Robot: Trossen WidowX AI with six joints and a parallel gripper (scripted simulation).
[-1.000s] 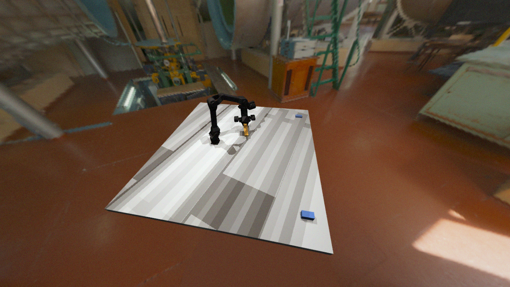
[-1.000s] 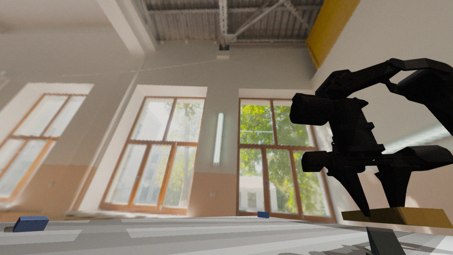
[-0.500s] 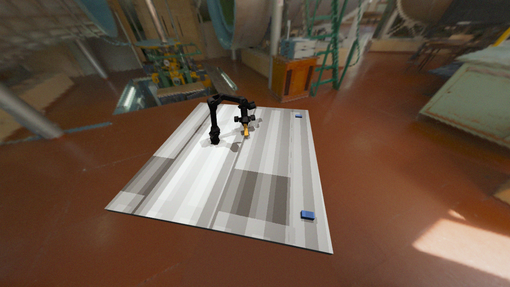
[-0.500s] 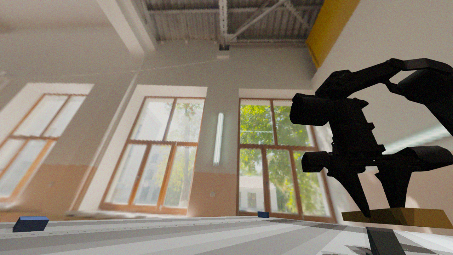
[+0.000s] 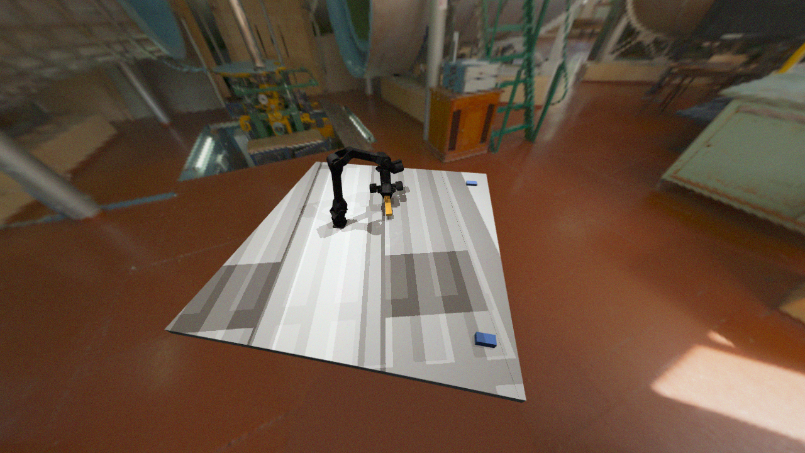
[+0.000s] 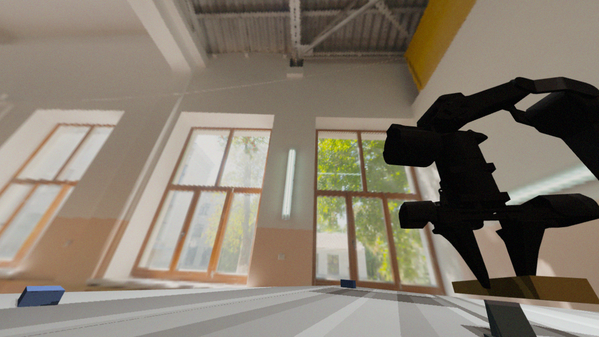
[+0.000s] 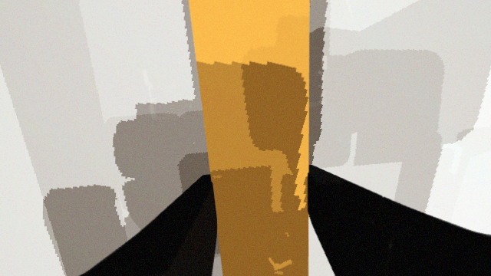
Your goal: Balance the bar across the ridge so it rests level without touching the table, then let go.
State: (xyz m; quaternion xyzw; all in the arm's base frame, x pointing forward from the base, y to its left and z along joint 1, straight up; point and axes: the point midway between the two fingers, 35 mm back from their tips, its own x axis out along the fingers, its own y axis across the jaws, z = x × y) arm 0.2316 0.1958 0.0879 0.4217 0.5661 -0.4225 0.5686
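Now: the yellow bar 30 mm to the right of my gripper tip and 10 mm ahead of it.
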